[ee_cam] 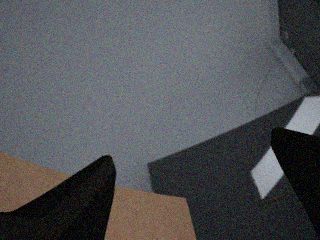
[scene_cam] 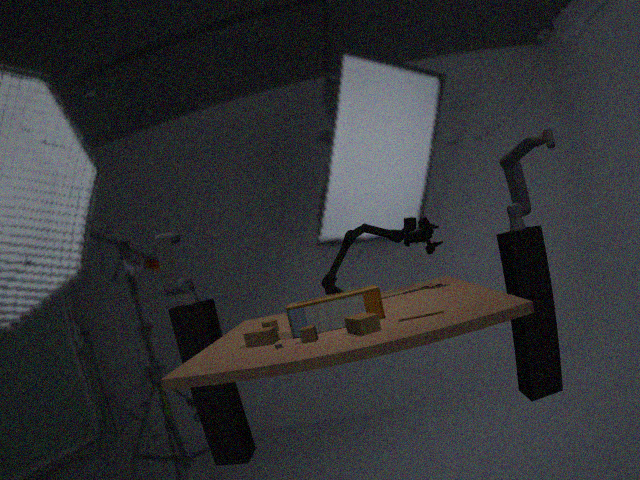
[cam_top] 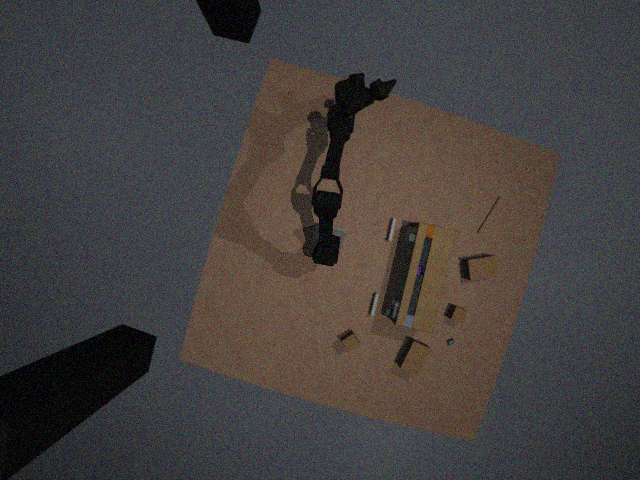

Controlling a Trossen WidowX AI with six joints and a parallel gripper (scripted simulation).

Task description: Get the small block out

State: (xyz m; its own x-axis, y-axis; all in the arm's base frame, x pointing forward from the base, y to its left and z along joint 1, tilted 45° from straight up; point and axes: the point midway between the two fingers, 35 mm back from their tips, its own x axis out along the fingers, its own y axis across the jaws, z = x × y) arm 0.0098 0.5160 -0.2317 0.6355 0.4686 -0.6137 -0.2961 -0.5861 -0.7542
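The clear-fronted box is 590 mm to the right of my gripper tip, 300 mm ahead of it and 210 mm below it. Also, from my gripper tip: thin rod 560 mm ahead, 270 mm below, 260 mm to the right; tiny piece 810 mm to the right, 560 mm ahead, 260 mm below; purple block 570 mm to the right, 310 mm ahead, 180 mm below.
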